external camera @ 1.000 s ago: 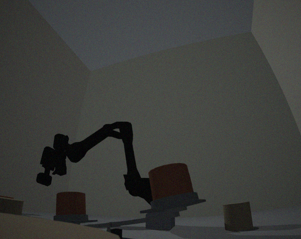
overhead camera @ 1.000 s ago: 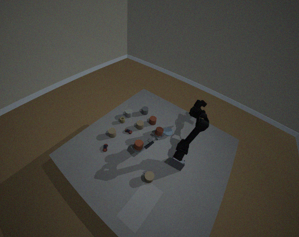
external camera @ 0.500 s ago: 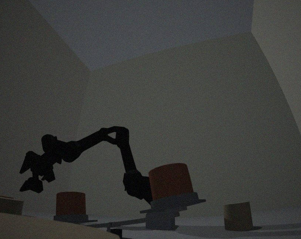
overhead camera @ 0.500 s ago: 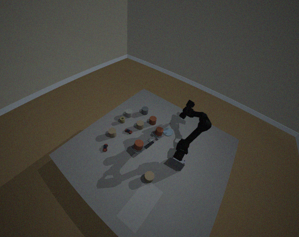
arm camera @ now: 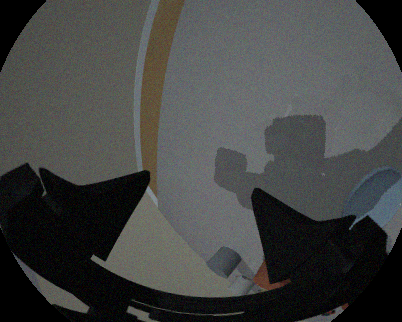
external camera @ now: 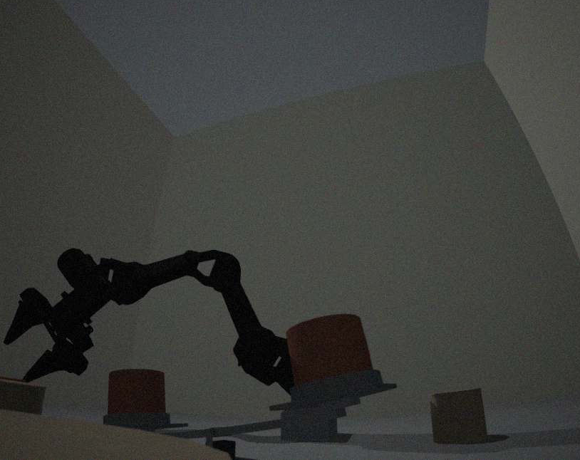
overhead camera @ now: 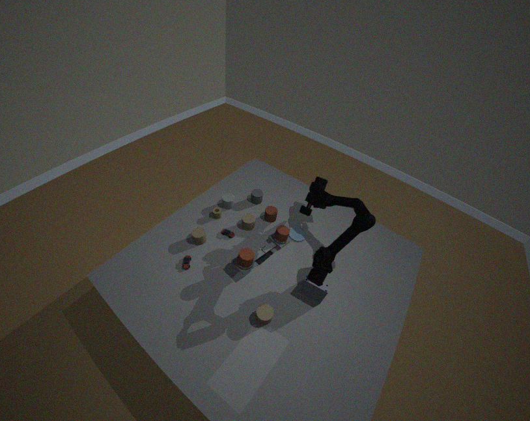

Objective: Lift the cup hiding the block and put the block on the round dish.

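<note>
Right now the grey block is 29 cm to the left of my gripper tip, 5 cm below it and 3 cm behind it. From my gripper tip the other things lie so: pale blue round dish 18 cm to the left, 8 cm below, 8 cm behind.
</note>
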